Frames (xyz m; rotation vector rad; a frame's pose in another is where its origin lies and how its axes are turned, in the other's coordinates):
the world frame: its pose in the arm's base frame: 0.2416 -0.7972 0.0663 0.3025 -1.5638 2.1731
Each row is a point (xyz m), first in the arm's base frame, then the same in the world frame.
Working: the arm's base frame: its pose in the world frame: 0.3633 -0.0381 -0.7516 -0.3025 1.5638 -2.1731

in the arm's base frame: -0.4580 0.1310 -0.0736
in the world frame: 0.7636 0.2062 -0.8631
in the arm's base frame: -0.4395 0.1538 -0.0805
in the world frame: 0.7495 0.1973 -0.8883
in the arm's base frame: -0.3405 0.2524 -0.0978
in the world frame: 0.6775 0.1393 -0.9945
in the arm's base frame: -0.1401 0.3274 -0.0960
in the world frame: 0.5193 0.0235 -1.0801
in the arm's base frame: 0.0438 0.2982 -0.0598
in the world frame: 0.3666 -0.0863 -1.0550
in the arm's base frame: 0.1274 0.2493 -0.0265
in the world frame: 0.2963 -0.1411 -1.0045
